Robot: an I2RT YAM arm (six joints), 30 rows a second.
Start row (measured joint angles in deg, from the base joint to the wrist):
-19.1, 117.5, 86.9, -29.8, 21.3, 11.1
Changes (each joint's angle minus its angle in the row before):
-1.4, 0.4, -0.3, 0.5, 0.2, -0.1
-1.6, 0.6, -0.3, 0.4, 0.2, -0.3
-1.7, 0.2, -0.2, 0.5, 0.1, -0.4
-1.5, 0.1, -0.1, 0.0, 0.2, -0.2
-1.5, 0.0, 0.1, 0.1, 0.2, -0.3
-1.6, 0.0, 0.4, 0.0, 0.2, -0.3
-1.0, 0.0, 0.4, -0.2, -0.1, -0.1
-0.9, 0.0, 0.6, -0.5, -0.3, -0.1
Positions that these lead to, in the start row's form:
-20.5, 117.9, 86.6, -29.3, 21.5, 11.0
-22.1, 118.5, 86.3, -28.9, 21.7, 10.7
-23.8, 118.7, 86.1, -28.4, 21.8, 10.3
-25.3, 118.8, 86.0, -28.4, 22.0, 10.1
-26.8, 118.8, 86.1, -28.3, 22.2, 9.8
-28.4, 118.8, 86.5, -28.3, 22.4, 9.5
-29.4, 118.8, 86.9, -28.5, 22.3, 9.4
-30.3, 118.8, 87.5, -29.0, 22.0, 9.3

